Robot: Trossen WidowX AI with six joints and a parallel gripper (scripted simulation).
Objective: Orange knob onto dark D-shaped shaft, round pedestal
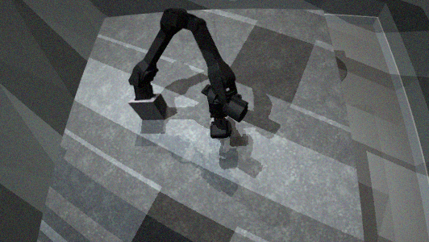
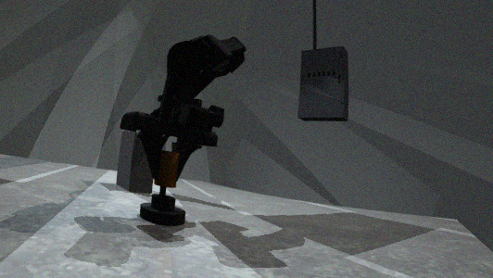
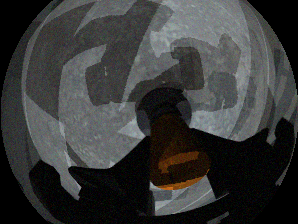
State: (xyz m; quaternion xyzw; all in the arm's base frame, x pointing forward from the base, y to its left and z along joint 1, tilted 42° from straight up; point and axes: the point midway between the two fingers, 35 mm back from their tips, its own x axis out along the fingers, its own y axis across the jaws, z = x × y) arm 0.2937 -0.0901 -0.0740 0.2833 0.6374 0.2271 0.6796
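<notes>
Now: the knob 20 mm above my gripper tip. From my gripper tip the other things lie so: dark pedestal: 40 mm below.
</notes>
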